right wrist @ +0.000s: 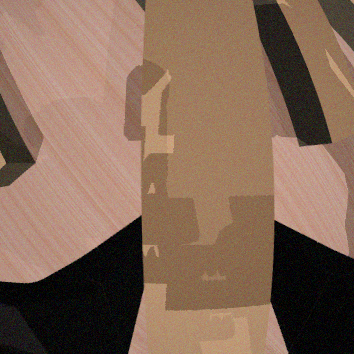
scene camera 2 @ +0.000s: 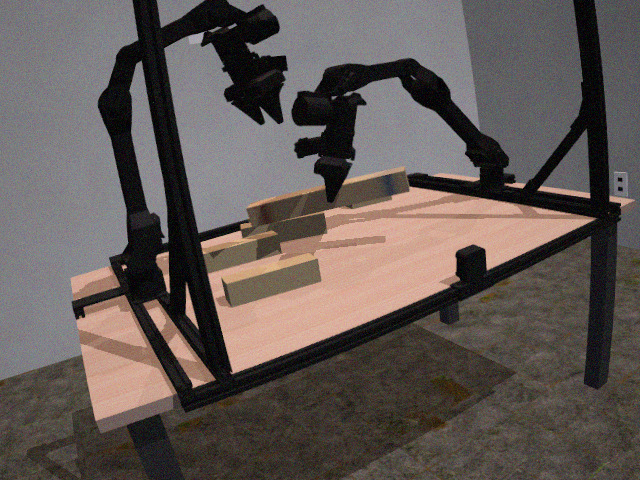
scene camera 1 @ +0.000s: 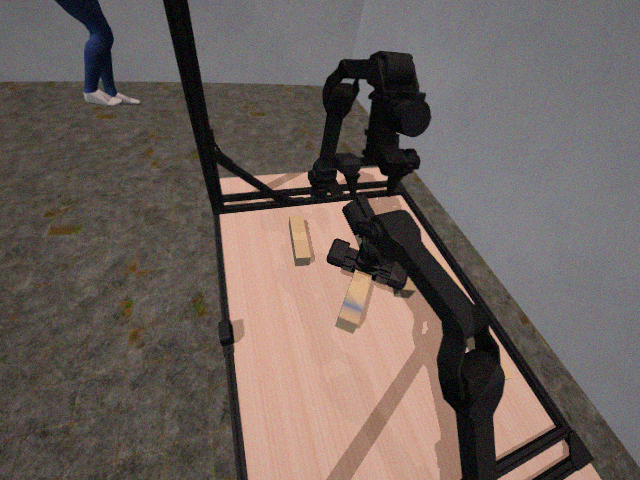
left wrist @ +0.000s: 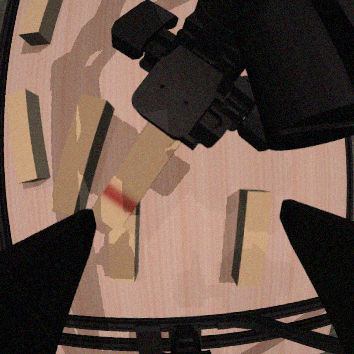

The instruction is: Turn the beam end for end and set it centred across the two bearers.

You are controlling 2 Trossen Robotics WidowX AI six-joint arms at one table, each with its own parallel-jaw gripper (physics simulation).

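Places are measured from the left arm's base along level axes (x right, y up, z back), in centimetres.
Where they show: left gripper, fingertip midpoint: (scene camera 2: 271, 123) (scene camera 1: 371, 198) (left wrist: 188, 214); right gripper, fingertip midpoint: (right wrist: 201, 222) (scene camera 2: 331, 199) (scene camera 1: 362, 274); left arm's base, link origin: (scene camera 2: 148, 295) (scene camera 1: 317, 193) (left wrist: 184, 336); right arm's base, link origin: (scene camera 2: 493, 188).
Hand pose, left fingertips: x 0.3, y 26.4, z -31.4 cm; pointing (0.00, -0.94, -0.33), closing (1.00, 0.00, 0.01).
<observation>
Things, the pixels of their top centre, and the offset from my left fingertips.
- long wooden beam, top centre: (right wrist: 228, 244) (left wrist: 181, 102) (scene camera 2: 324, 177) (scene camera 1: 368, 261) dx +0.6, dy -12.9, dz -9.3 cm
- longer block, top centre: (right wrist: 312, 28) (left wrist: 74, 154) (scene camera 2: 281, 218) dx -16.6, dy -23.3, dz -5.5 cm
- smaller block, top centre: (left wrist: 19, 134) (scene camera 1: 439, 267) dx -28.2, dy -23.9, dz -10.0 cm
My right gripper (scene camera 1: 364, 266) (scene camera 2: 330, 198) (right wrist: 201, 222) is shut on the long wooden beam (scene camera 1: 356, 294) (scene camera 2: 310, 200) (left wrist: 145, 155) (right wrist: 215, 125) and holds it above the table, slanting. Its red band faces the lower left in the left wrist view; its blue band points toward the bottom in scene camera 1. Two roughly parallel blocks look like the bearers: one bearer (left wrist: 254, 240) (scene camera 1: 298, 237) (scene camera 2: 272, 281) is apart from the beam, the other bearer (left wrist: 121, 257) (scene camera 2: 245, 252) lies partly under the red end as seen from the left wrist. My left gripper (scene camera 2: 272, 122) (left wrist: 188, 214) is open, high above.
A longer block (left wrist: 80, 150) (scene camera 2: 289, 227) lies slanted beside the beam. A smaller block (left wrist: 29, 137) and another block (left wrist: 39, 17) lie at the left in the left wrist view. Black rails (scene camera 2: 330, 345) edge the table, and a dark post (scene camera 1: 193, 103) rises at one side.
</observation>
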